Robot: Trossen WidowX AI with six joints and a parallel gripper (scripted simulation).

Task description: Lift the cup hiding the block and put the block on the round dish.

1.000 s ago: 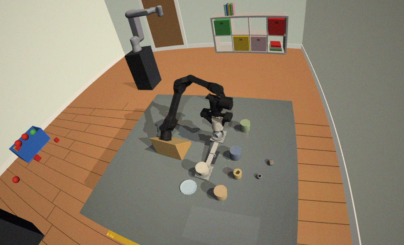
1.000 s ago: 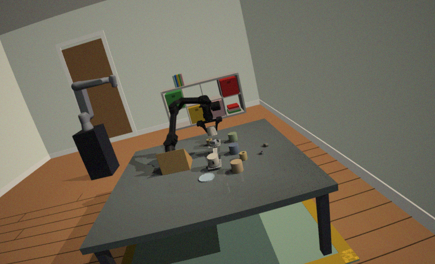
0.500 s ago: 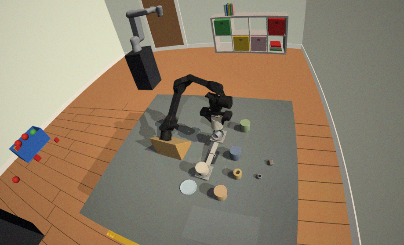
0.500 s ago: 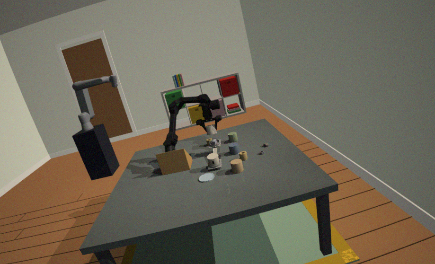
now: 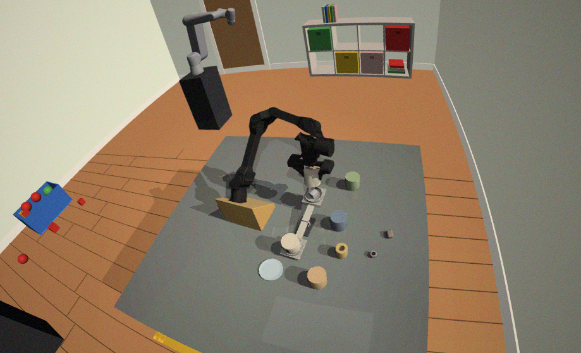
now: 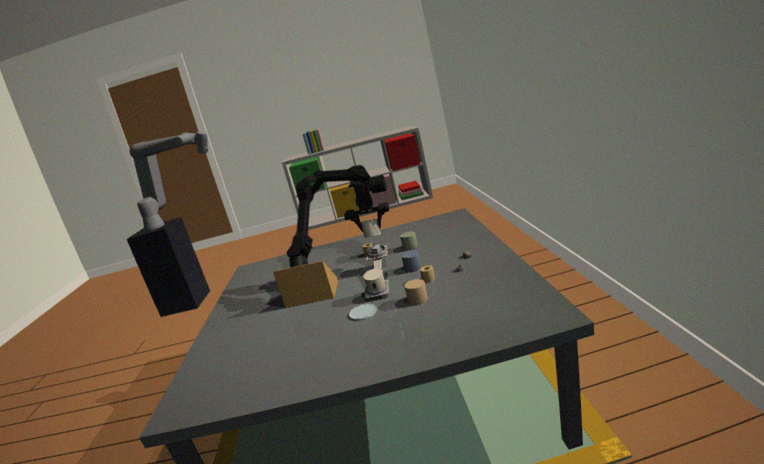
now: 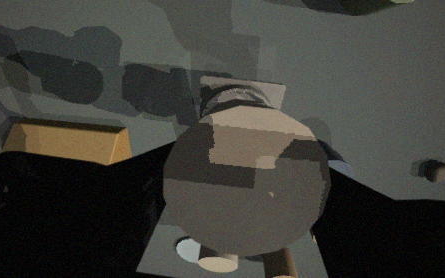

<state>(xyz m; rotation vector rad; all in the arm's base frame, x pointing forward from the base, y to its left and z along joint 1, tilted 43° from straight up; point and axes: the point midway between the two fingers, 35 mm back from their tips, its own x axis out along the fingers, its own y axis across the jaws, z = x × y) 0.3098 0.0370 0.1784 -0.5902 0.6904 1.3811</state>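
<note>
Now: gripper tip 9 cm past the light-blue round dish, 38 cm to the left of it and 17 cm above it. Also, from my gripper tip: grey balance: 1 cm behind, 14 cm to the right, 15 cm below; blue cylinder: 14 cm ahead, 9 cm to the right, 13 cm below; green cylinder: 13 cm ahead, 15 cm to the left, 13 cm below.
</note>
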